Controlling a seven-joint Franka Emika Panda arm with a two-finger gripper.
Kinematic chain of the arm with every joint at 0, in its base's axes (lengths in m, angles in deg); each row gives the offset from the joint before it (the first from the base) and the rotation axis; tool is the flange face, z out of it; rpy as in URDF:
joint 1: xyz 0 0 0.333 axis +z
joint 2: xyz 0 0 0 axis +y
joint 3: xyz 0 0 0.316 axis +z
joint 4: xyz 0.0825 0 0 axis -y
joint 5: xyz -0.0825 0 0.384 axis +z
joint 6: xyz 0 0 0 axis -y
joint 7: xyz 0.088 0 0 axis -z
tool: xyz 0 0 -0.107 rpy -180 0 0
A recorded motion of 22 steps. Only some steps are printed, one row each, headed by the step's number.
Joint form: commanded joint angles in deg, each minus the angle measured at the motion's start. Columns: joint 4, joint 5, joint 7, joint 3, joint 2, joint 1, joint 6.
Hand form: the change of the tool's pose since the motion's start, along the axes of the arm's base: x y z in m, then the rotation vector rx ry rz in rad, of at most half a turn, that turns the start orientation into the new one. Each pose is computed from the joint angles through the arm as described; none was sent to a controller.
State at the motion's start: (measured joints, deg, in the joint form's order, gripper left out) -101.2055 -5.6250 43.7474 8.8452 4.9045 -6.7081 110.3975
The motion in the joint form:
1: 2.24 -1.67 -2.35 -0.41 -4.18 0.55 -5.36
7: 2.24 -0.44 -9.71 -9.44 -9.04 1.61 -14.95
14: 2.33 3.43 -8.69 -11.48 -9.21 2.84 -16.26
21: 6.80 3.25 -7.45 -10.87 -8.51 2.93 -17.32
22: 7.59 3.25 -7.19 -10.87 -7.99 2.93 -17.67
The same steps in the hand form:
1: -0.0201 -0.0005 0.0528 -0.0450 -0.0158 0.0397
7: -0.0621 -0.0766 0.0843 -0.0296 0.0802 0.0084
14: -0.0655 -0.0780 0.0841 0.0433 0.0900 -0.0275
21: -0.0601 -0.0721 0.1131 0.0352 0.0423 -0.0371
22: -0.0577 -0.0723 0.1142 0.0353 0.0434 -0.0419

